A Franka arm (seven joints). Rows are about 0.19 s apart.
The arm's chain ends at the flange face. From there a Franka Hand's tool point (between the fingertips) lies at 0.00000 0.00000 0.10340 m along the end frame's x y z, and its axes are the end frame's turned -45 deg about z.
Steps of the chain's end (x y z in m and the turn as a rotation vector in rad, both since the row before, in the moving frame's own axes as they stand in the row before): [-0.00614 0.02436 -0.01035 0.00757 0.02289 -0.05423]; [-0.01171 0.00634 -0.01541 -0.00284 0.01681 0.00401]
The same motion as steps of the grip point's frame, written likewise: [-0.01931 0.01394 -0.01038 -0.01083 0.02154 -0.05423]; [-0.01174 -0.00236 -0.01543 -0.01389 0.00988 0.00401]
